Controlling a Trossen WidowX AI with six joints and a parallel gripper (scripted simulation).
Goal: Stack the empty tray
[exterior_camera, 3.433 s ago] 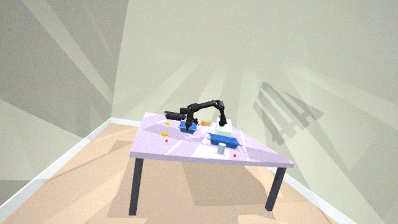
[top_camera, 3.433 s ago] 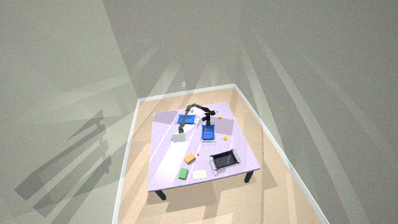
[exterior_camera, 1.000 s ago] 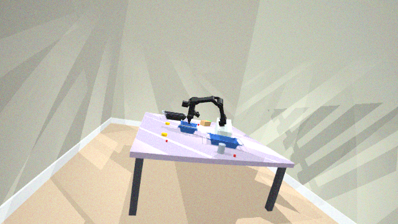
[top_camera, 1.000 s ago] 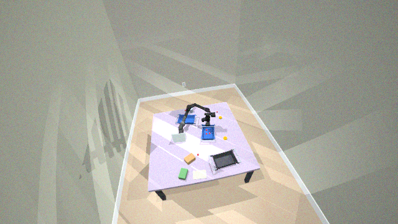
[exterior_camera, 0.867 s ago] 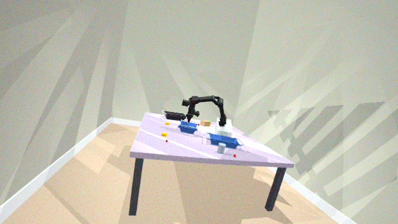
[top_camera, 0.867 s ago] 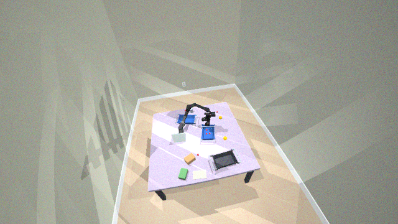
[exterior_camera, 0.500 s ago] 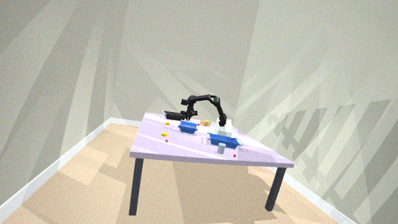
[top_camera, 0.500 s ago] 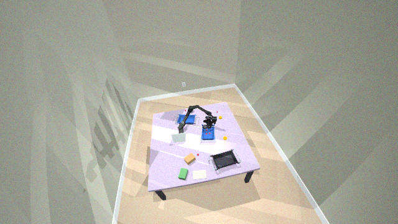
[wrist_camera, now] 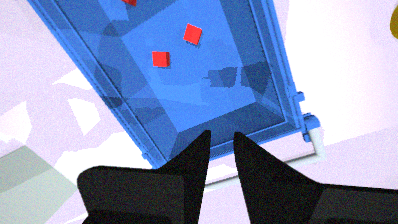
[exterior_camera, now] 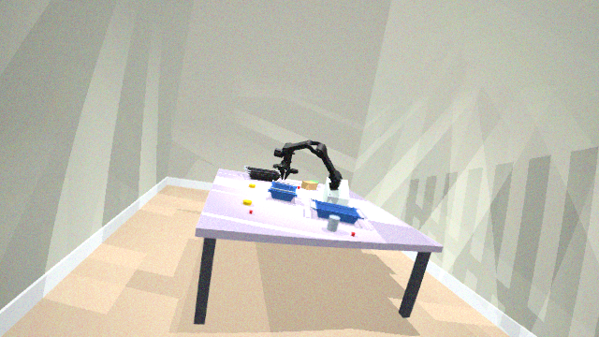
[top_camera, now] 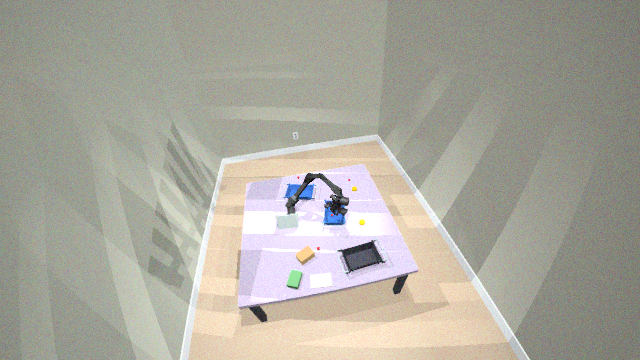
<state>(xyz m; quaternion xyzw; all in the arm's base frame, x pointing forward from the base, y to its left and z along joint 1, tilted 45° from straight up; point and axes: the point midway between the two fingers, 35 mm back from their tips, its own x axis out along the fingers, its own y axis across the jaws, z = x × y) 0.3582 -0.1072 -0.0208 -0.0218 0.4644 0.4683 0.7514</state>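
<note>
My gripper tip is now 25 cm past the blue tray, 42 cm to the right of it and 5 cm above it. Round my gripper tip: white slab 24 cm behind, 48 cm to the right, 10 cm below; orange block 31 cm behind, 27 cm to the right, 7 cm below; green block 42 cm behind, 43 cm to the right, 8 cm below.
</note>
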